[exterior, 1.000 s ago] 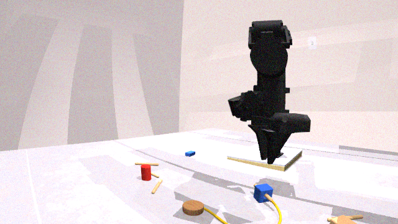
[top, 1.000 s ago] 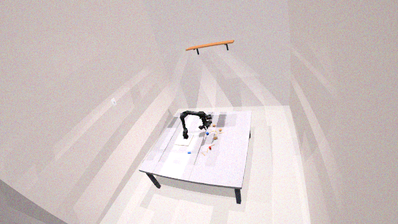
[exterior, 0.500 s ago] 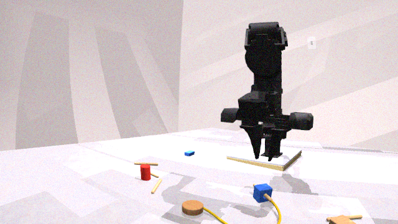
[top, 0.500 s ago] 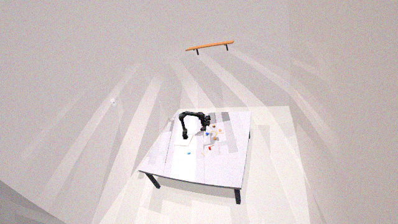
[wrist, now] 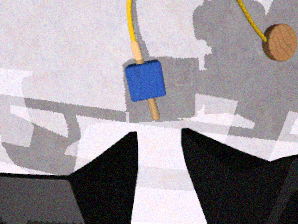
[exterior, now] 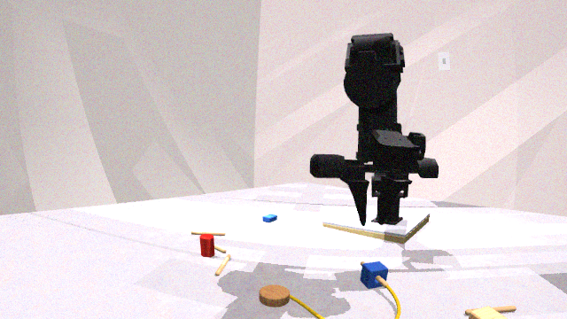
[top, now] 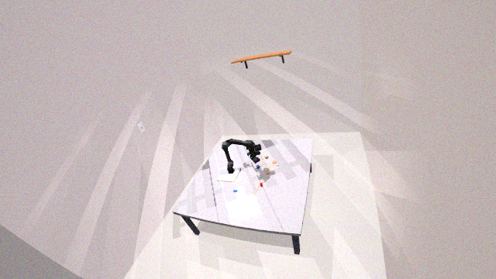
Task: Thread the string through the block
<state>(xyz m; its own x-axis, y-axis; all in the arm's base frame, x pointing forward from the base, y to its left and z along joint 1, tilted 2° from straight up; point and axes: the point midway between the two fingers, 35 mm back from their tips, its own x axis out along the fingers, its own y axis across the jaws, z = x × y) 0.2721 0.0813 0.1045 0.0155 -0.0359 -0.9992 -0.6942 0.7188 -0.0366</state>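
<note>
Now: gripper tip 7 cm above the thin wooden stick, 3 cm to the right of it and 2 cm short of it. From my gripper tip the other things lie so: round wooden button (14 cm ahead, 8 cm below, 6 cm to the right); then light wooden piece (19 cm to the left, 7 cm below, 7 cm ahead); then yellow string (8 cm below, 5 cm to the left, 3 cm ahead).
</note>
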